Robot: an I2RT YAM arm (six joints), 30 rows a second.
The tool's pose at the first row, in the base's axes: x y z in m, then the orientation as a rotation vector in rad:
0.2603 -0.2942 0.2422 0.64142 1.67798 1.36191
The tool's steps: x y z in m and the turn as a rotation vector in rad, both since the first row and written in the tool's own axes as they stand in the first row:
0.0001 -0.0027 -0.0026 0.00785 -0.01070 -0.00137
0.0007 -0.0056 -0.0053 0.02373 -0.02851 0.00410
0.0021 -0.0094 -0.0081 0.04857 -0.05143 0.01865
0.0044 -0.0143 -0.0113 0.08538 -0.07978 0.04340
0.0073 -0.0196 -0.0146 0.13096 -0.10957 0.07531
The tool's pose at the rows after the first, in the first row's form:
0.2584 -0.2962 0.2397 0.65087 1.67574 1.34931
0.2561 -0.2979 0.2368 0.67523 1.67319 1.33158
0.2535 -0.2992 0.2329 0.71581 1.67208 1.31037
0.2502 -0.3003 0.2277 0.77544 1.67379 1.28349
0.2465 -0.3011 0.2219 0.84721 1.67885 1.25284

